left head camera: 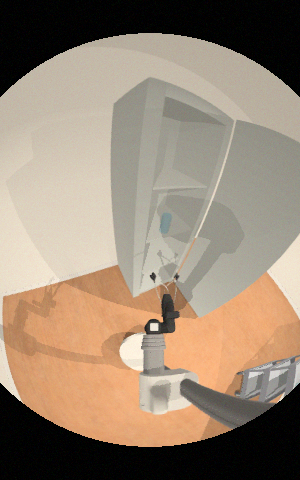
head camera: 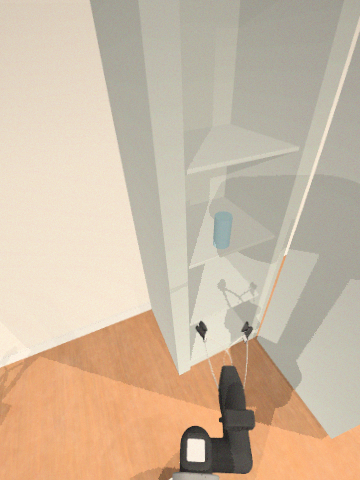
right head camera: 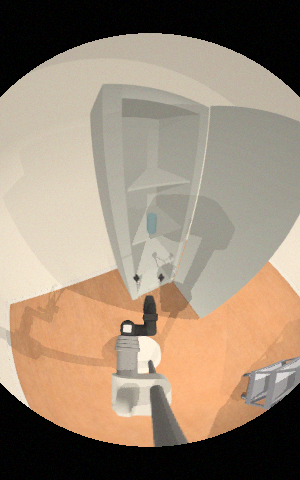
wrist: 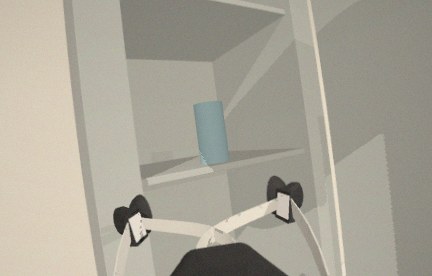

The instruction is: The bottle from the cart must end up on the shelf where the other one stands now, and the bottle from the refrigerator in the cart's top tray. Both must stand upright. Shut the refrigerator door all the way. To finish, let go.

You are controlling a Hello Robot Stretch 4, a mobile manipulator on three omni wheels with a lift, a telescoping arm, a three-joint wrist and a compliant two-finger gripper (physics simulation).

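Pixels of known places: gripper, fingertip midpoint: (left head camera: 164,272) (head camera: 223,322) (right head camera: 148,273) (wrist: 209,201); robot's base, origin of the base link: (left head camera: 140,350) (right head camera: 139,353).
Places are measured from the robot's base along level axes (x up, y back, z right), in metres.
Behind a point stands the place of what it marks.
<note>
A light blue bottle (head camera: 222,230) @(x 0.998, y -0.815, z 0.102 m) (left head camera: 166,223) @(x 0.992, y -0.815, z 0.110 m) (right head camera: 152,223) @(x 0.994, y -0.816, z 0.114 m) (wrist: 211,133) @(x 0.969, y -0.815, z 0.105 m) stands upright on a middle shelf (head camera: 250,234) @(x 0.900, y -0.917, z 0.245 m) (wrist: 260,156) @(x 0.899, y -0.840, z 0.216 m) of the refrigerator (head camera: 162,200) @(x 1.222, y -0.654, z -0.096 m) (left head camera: 131,190) @(x 1.262, y -0.702, z -0.130 m) (right head camera: 107,190) @(x 1.298, y -0.674, z -0.115 m) (wrist: 97,100) @(x 1.045, y -0.661, z -0.082 m). The refrigerator door (head camera: 320,400) @(x 0.187, y -0.478, z 0.629 m) (left head camera: 260,200) @(x 1.391, y -0.607, z 0.561 m) (right head camera: 255,200) @(x 1.354, y -0.549, z 0.592 m) (wrist: 400,100) @(x 0.984, y -0.724, z 0.501 m) is wide open on the right. My gripper (head camera: 224,330) @(x 0.897, y -0.479, z 0.083 m) (left head camera: 165,276) @(x 0.897, y -0.479, z 0.083 m) (right head camera: 149,277) @(x 0.897, y -0.479, z 0.083 m) (wrist: 209,201) @(x 0.897, y -0.479, z 0.083 m) is open and empty, in front of the refrigerator; in the wrist view its fingertips appear below the bottle, apart from it. The bottle from the cart does not show.
Part of the grey cart (left head camera: 265,381) (right head camera: 270,385) shows at the lower right of both side head views. A pale wall (head camera: 60,175) @(x 1.153, y -1.020, z -0.608 m) (wrist: 32,125) @(x 1.080, y -1.087, z -0.480 m) stands left of the refrigerator. Wooden floor (head camera: 100,400) @(x -0.028, y -0.487, z -0.568 m) lies under the arm. Another shelf (head camera: 240,145) @(x 1.286, y -0.933, z 0.155 m) is above the bottle.
</note>
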